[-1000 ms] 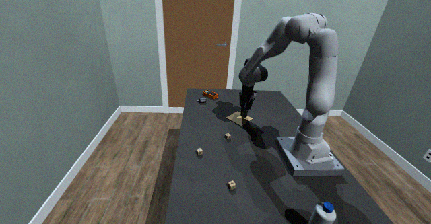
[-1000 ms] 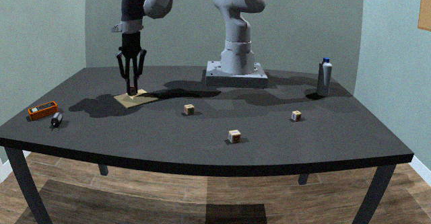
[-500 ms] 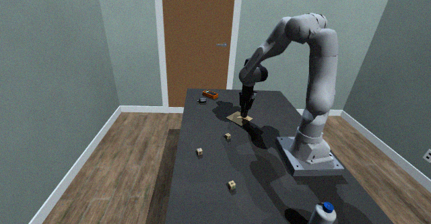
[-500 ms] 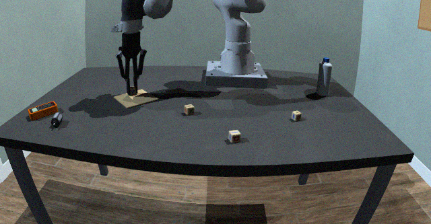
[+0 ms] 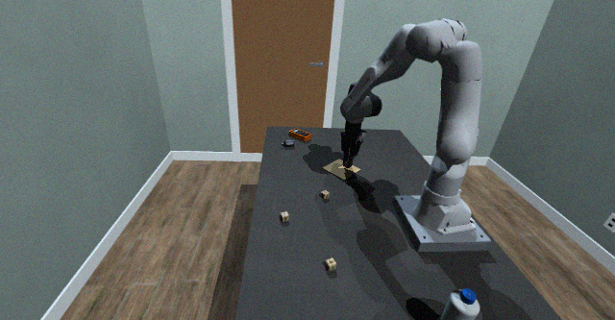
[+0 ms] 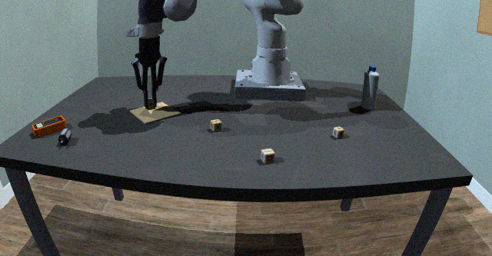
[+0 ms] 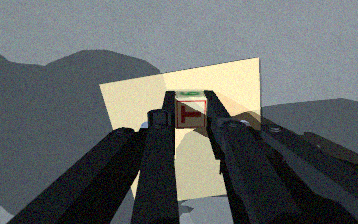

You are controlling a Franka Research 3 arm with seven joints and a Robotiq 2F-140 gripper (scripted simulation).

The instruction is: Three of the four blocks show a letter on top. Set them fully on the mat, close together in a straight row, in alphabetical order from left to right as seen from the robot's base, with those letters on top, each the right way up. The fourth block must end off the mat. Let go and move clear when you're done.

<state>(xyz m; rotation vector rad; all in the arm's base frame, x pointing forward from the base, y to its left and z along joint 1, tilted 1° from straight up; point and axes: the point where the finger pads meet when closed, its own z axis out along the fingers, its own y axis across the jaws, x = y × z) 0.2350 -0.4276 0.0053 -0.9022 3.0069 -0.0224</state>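
Now: hand 20 mm above the block. Also, from my hand: tan mat 40 mm below, 30 mm ahead, 20 mm to the left; orange device 350 mm to the right, 230 mm ahead, 30 mm below.
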